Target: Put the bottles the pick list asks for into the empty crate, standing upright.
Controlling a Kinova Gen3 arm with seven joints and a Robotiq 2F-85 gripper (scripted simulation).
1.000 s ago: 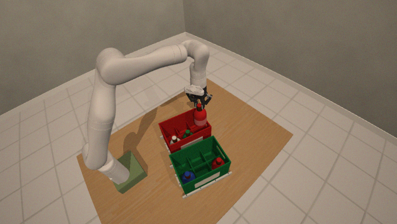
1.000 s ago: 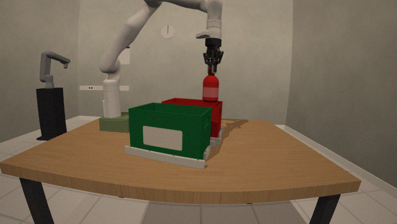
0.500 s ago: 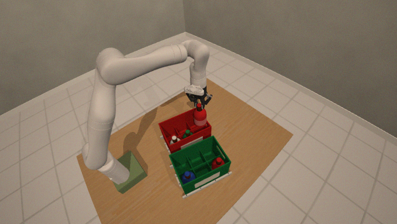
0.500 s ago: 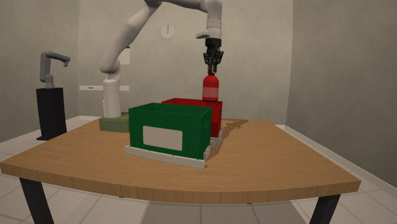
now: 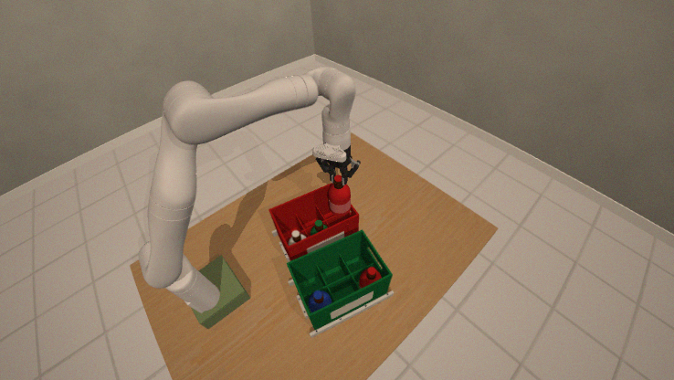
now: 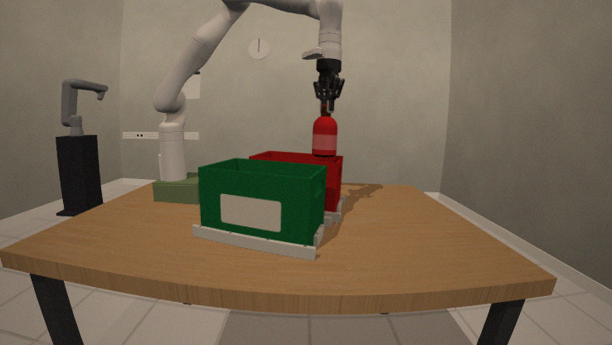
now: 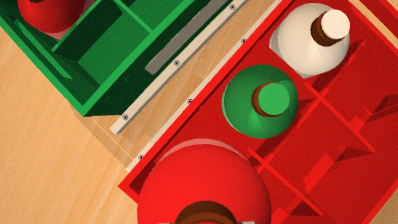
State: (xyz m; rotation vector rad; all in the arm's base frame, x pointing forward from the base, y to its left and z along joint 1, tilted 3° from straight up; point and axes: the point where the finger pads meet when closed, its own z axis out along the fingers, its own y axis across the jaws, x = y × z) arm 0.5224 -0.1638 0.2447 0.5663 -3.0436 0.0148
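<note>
Right now the red-label bottle is 7 cm below my hand. The rest, counted from my hand: red crate (7 cm behind, 7 cm to the left, 25 cm below); then green-label bottle (8 cm behind, 3 cm to the left, 25 cm below); then white-labelled bottle (17 cm behind, 6 cm to the left, 25 cm below).
</note>
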